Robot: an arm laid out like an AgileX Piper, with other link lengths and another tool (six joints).
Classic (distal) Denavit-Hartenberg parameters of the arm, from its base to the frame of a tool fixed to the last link. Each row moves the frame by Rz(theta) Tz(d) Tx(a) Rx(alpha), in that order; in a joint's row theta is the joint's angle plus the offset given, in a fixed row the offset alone. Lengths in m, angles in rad.
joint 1: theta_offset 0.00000, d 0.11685, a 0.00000, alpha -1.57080
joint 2: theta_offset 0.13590, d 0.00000, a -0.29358, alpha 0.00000
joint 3: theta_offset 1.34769, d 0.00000, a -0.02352, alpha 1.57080
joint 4: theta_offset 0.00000, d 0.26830, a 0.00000, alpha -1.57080
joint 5: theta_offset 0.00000, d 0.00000, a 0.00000, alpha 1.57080
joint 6: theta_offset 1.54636, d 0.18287, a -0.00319, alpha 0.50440
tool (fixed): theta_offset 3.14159, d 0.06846, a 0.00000, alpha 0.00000
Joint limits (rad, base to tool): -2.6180..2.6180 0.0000..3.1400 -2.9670..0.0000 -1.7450..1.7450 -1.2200..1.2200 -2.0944..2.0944
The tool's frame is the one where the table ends.
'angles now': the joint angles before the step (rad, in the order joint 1, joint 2, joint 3, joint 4, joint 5, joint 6). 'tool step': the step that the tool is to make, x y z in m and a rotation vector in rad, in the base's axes. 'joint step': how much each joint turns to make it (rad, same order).
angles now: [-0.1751 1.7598 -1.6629 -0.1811 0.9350 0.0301]
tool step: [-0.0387 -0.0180 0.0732 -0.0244 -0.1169 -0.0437]
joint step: [-0.0595 -0.1730 0.0000 0.0184 0.0501 -0.0301]
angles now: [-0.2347 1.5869 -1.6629 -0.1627 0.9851 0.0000]
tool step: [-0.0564 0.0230 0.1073 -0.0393 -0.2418 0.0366]
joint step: [0.0003 -0.2669 -0.0001 0.0487 0.0184 -0.0385]
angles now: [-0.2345 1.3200 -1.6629 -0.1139 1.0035 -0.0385]
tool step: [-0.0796 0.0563 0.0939 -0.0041 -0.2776 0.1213]
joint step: [0.0468 -0.2856 0.0009 0.1072 0.0103 -0.0403]
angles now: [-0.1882 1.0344 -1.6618 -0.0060 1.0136 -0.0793]
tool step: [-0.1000 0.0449 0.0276 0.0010 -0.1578 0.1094]
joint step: [0.0493 -0.2907 0.0717 0.0734 0.0640 -0.0223]
